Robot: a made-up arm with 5 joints.
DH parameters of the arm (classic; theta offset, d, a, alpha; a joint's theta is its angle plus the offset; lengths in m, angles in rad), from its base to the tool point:
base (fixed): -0.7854 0 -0.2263 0
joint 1: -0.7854 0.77 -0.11 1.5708
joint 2: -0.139 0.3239 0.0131 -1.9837
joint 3: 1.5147 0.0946 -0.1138 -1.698
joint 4: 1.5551 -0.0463 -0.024 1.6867
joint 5: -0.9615 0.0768 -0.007 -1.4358
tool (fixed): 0.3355 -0.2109 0 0
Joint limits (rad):
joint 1: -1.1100..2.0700
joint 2: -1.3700..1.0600
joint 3: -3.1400..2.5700
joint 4: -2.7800..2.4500
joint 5: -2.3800..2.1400
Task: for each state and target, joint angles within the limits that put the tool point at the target. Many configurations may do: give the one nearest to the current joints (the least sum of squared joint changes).
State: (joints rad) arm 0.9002 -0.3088 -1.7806 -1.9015 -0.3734
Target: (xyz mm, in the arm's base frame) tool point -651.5 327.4 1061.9
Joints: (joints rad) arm 0.3192 -0.3218 -1.4405 -1.6890 -0.1951
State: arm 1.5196 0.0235 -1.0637 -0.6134 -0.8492
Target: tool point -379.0 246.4 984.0
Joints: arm 0.7604 0.0085 -1.6550 -0.5548 -1.2730
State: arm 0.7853 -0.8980 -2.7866 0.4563 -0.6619
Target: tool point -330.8 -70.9 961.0
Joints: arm 0.6324 -0.7152 -2.8063 0.6026 -0.5021
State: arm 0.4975 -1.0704 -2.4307 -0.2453 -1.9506
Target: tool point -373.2 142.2 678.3
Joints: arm 0.6032 -1.2983 -2.3477 0.0684 -2.3800
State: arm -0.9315 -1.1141 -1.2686 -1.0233 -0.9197
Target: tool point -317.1 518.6 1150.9
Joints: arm -0.8870 -0.6087 -1.1666 -1.1413 -0.4462
